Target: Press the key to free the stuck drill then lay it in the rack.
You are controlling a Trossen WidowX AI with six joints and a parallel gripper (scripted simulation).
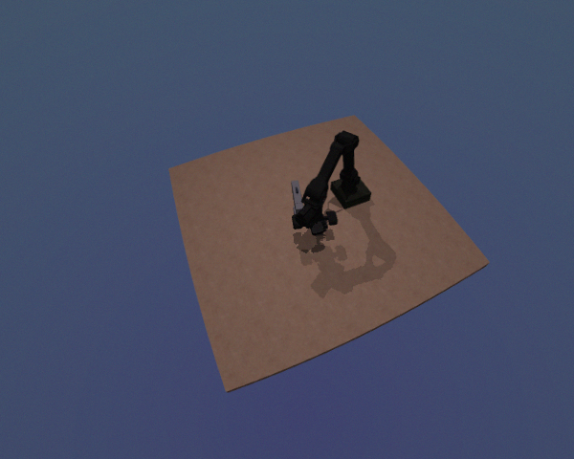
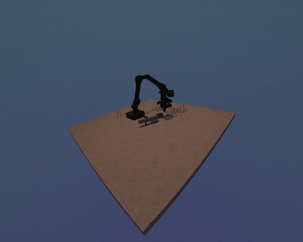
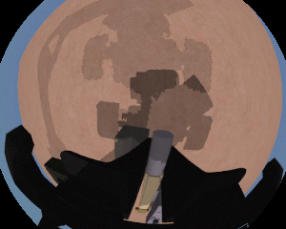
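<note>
The drill is 10 mm behind my gripper tip, 40 mm to the right of it and 30 mm above it. Also, from my gripper tip: dark block: 40 mm behind, 40 mm to the right, 40 mm below; then grey block: 10 mm ahead, 220 mm to the right, 10 mm below; then dark key: 10 mm ahead, 240 mm to the right.
</note>
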